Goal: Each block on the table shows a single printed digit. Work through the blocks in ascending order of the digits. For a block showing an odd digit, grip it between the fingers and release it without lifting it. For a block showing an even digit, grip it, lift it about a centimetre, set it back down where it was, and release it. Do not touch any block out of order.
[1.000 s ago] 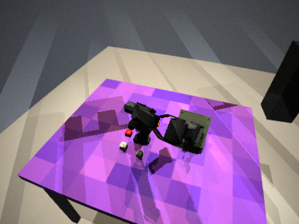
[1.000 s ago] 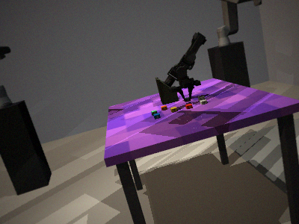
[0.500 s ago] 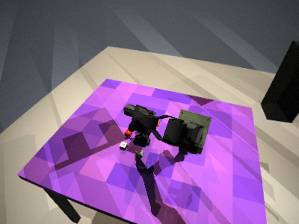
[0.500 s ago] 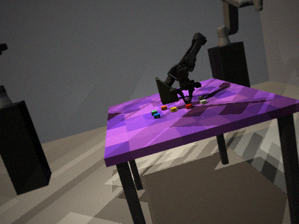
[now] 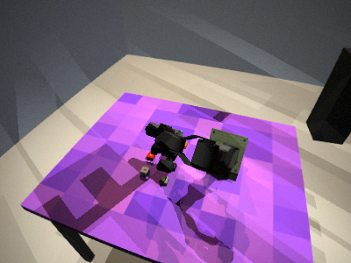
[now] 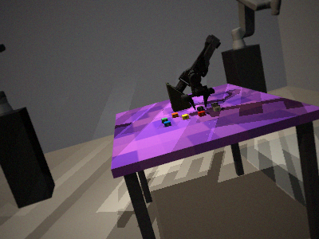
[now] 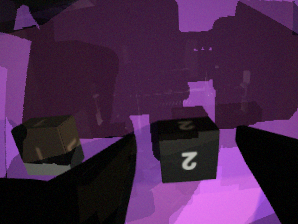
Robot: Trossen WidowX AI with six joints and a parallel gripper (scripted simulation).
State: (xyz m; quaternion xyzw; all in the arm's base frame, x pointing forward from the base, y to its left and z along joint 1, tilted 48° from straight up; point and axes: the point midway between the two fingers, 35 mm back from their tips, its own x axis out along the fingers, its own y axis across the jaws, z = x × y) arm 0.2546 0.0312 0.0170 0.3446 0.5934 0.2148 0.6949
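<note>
Now: gripper tip 1 cm past the black block. The rest, counted from my gripper tip: grey block 1 cm ahead, 8 cm to the left; yellow block 7 cm ahead, 12 cm to the right; red block 10 cm ahead, 4 cm to the right.
</note>
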